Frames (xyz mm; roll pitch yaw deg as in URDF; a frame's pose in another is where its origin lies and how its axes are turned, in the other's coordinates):
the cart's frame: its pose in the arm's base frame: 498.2 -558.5 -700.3 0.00 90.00 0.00
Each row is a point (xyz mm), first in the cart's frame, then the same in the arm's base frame.
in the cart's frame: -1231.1 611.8 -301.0
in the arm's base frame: 197.2 53.3 530.8
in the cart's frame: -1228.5 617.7 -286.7
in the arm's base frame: 211.5 59.2 528.2
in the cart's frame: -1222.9 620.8 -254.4
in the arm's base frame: 243.8 62.3 522.6
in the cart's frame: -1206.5 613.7 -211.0
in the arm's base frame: 287.2 55.2 506.2
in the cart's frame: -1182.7 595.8 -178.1
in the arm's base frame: 320.1 37.3 482.4
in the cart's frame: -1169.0 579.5 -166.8
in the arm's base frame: 331.4 21.0 468.7
